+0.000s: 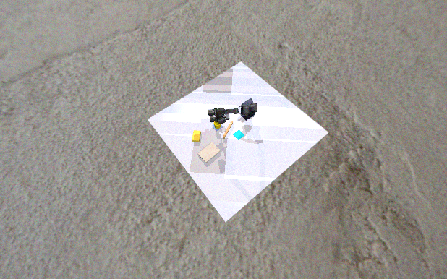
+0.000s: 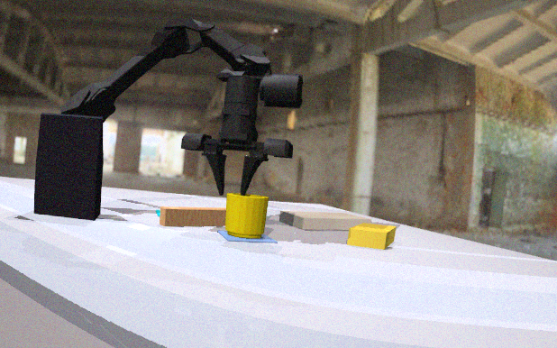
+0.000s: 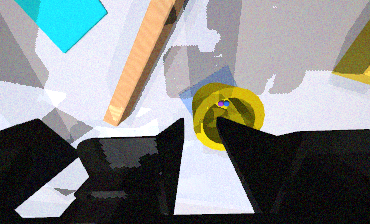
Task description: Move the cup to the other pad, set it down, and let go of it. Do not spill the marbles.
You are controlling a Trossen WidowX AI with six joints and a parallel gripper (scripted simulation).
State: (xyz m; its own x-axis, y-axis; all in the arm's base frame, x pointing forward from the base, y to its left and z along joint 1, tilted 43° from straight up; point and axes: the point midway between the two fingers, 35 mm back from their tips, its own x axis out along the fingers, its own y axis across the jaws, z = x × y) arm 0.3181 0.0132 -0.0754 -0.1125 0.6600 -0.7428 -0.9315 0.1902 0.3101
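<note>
My gripper tip is 20 mm short of the yellow cup, 10 mm to the left of it and 30 mm above it. From my gripper tip the other things lie so: blue pad: 30 mm ahead, 10 mm to the right, 80 mm below; then blue marble: 40 mm ahead, 20 mm to the right, 50 mm below; then wooden bar: 40 mm behind, 90 mm to the left, 60 mm below.
</note>
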